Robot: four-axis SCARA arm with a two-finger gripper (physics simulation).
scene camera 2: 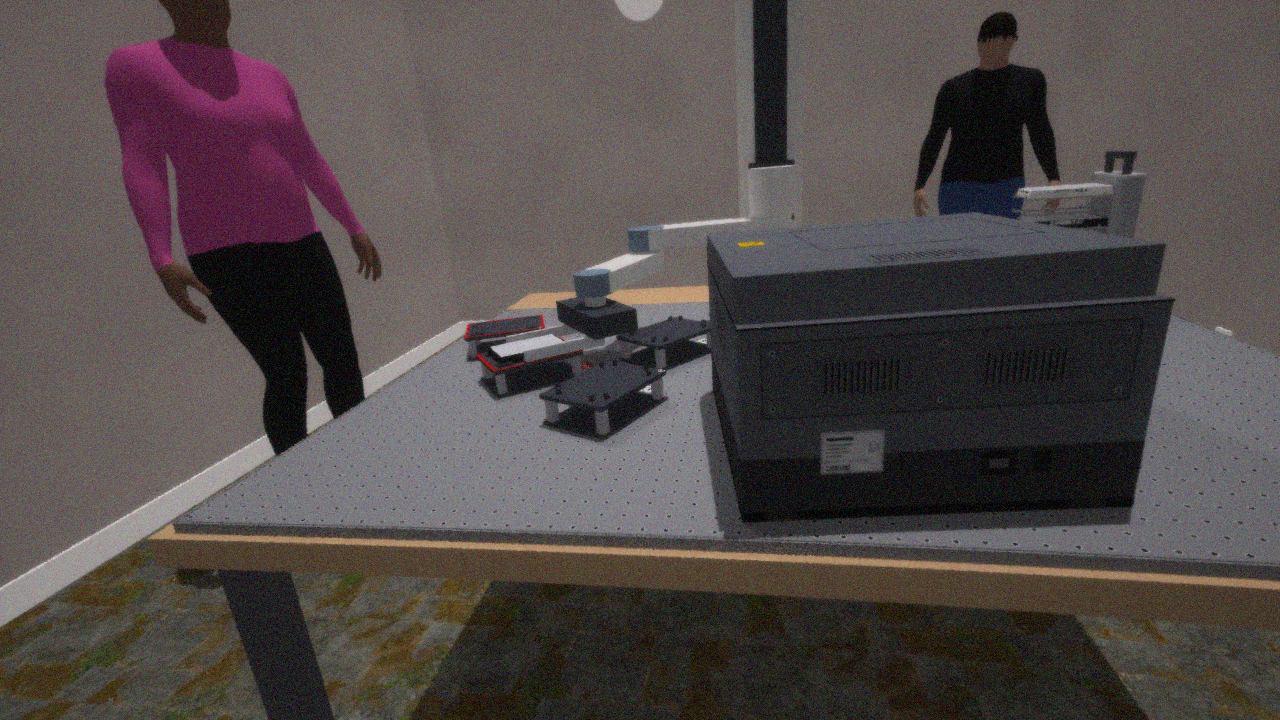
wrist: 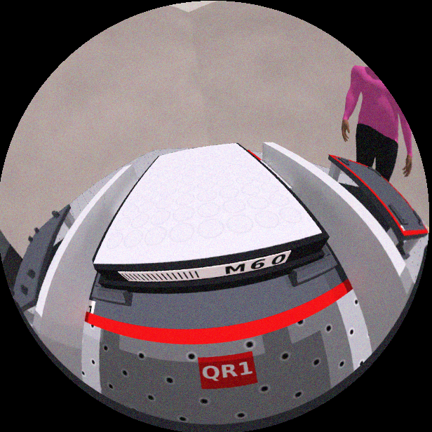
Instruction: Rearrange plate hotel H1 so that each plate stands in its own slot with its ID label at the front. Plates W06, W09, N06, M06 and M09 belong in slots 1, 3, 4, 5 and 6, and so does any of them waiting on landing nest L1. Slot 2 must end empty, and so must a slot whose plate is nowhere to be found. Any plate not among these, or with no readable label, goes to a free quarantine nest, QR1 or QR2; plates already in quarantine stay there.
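Places are measured from the arm's base along level axes (x ahead, y left, z up), in metres.
Where they show: gripper, fingertip midpoint: (scene camera 2: pixel 515 348).
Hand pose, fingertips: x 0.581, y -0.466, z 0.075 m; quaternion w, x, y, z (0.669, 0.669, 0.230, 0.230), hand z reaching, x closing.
Note:
Things, the pixels of their top centre, and the offset from my fingertips. "spot": a spot on its surface instead.
- plate M60 at its top centre: (scene camera 2: pixel 527 344) dx -0.015, dy +0.019, dz +0.002 m
- red-edged nest QR1 at a spot on its surface: (scene camera 2: pixel 490 366) spot: dx +0.059, dy -0.024, dz -0.012 m
- red-edged nest at its top centre: (scene camera 2: pixel 505 324) dx -0.207, dy -0.105, dz -0.009 m
- large grey instrument at its top centre: (scene camera 2: pixel 877 237) dx +0.212, dy +0.568, dz +0.192 m
My gripper (scene camera 2: pixel 539 345) (wrist: pixel 196 160) is shut on plate M60 (scene camera 2: pixel 523 346) (wrist: pixel 210 210), one finger along each side. The plate is white-topped with a black rim, and its label "M60" faces the wrist camera. It is level over the red-edged nest QR1 (scene camera 2: pixel 490 366) (wrist: pixel 195 336), very close to its deck; whether it touches is hard to tell. The nest's front corner guides show just below the plate's front edge. The plate hotel (scene camera 2: pixel 1125 204) stands at the back right in the scene view, partly hidden, with white plates (scene camera 2: pixel 1065 190); their labels are unreadable.
Another red-edged nest (scene camera 2: pixel 505 327) (wrist: pixel 382 192) stands right of QR1, with no plate on it. A dark nest (scene camera 2: pixel 604 385) (wrist: pixel 42 260) stands to the left, also bare. Another dark nest (scene camera 2: pixel 666 332) is behind. A large grey instrument (scene camera 2: pixel 939 376) stands at front right. Two people stand beyond the table.

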